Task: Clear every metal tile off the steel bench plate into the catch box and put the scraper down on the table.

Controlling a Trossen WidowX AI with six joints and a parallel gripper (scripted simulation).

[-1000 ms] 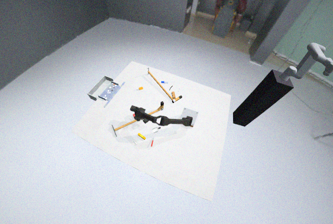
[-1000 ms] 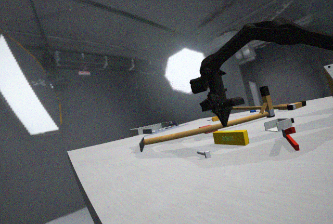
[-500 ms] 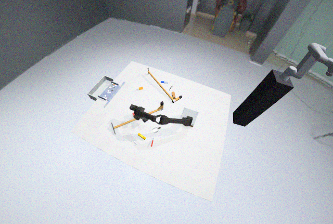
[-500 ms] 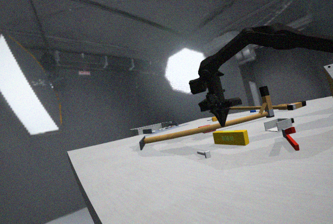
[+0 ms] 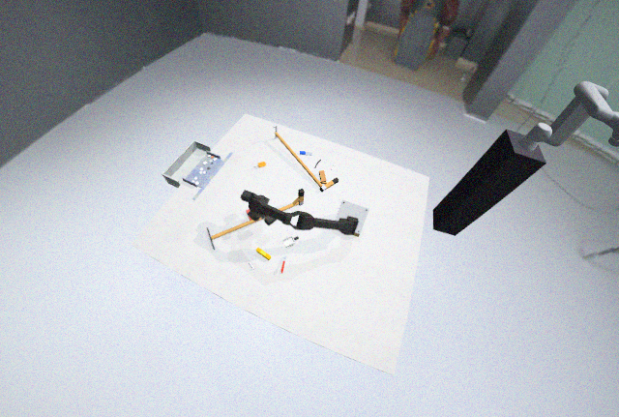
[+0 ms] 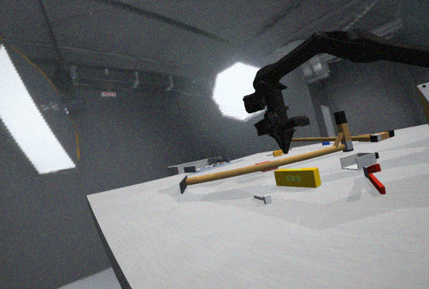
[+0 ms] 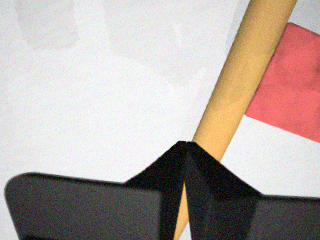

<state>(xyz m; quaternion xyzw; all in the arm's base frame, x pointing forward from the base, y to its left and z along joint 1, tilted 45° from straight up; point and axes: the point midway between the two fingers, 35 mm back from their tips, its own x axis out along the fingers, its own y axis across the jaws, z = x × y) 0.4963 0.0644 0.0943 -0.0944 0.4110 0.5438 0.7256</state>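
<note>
My gripper tip is now 3 cm short of the long scraper, 2 cm below it and 1 cm to the right of it. Also, from my gripper tip: metal bracket: 20 cm behind, 7 cm to the left, 4 cm below; yellow block: 20 cm to the left, 8 cm behind, 2 cm below; red block: 8 cm ahead, 3 cm below, 1 cm to the right.
</note>
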